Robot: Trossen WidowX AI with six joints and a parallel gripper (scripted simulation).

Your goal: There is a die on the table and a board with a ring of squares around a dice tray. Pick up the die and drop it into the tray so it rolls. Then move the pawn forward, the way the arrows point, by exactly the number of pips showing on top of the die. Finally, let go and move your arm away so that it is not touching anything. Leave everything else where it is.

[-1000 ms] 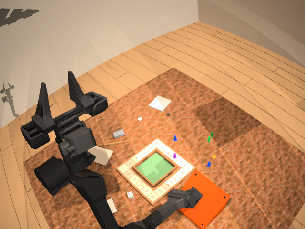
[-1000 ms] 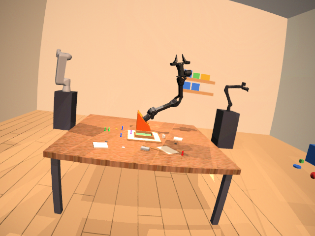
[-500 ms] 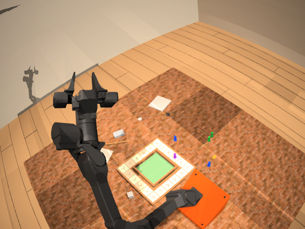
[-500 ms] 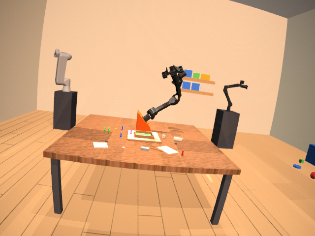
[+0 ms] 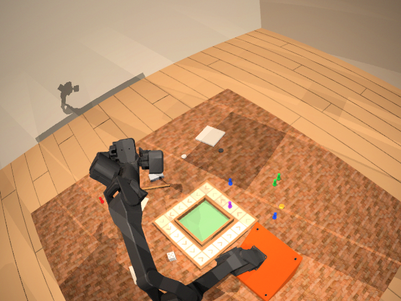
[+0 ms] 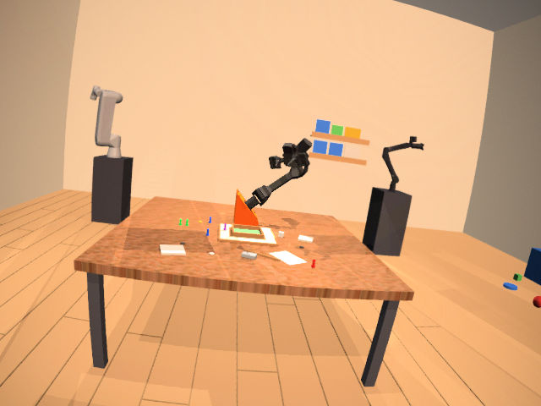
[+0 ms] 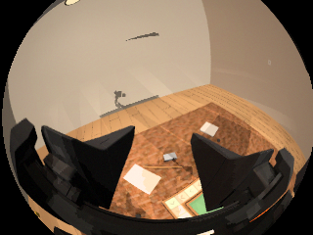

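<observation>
My gripper tip is 370 mm above the white die, 180 mm past it and 70 mm to the right of it. Also, from my gripper tip: green dice tray (370 mm below, 140 mm behind, 110 mm to the right); grey block (370 mm below, 180 mm ahead, 110 mm to the right); stick (380 mm below, 150 mm ahead, 60 mm to the right).
</observation>
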